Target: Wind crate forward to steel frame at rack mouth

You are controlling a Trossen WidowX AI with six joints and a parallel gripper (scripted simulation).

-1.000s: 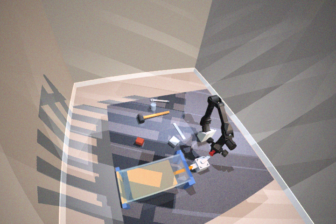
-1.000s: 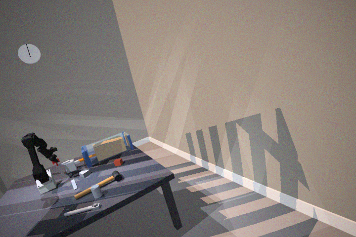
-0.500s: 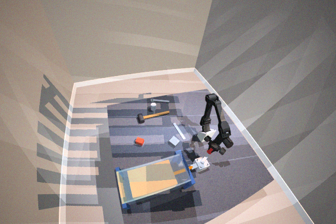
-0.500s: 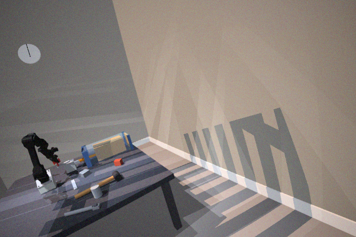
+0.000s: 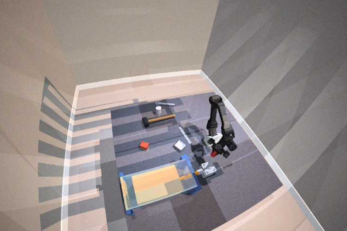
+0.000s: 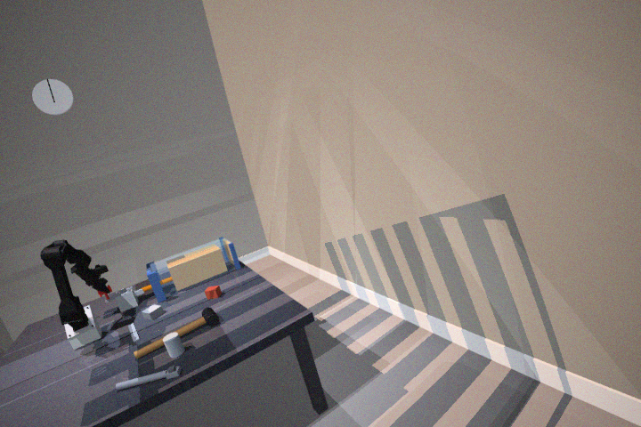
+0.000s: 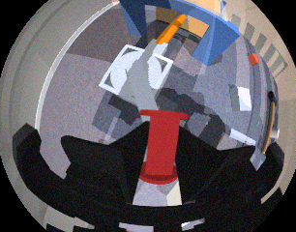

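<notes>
The winch handle is 1 cm ahead of my gripper tip, 2 cm to the left of it and 3 cm below it. From my gripper tip the other things lie so: red knob 1 cm behind; blue frame 22 cm ahead, 5 cm to the left, 3 cm below; winch 4 cm ahead, 6 cm to the left, 10 cm below.
</notes>
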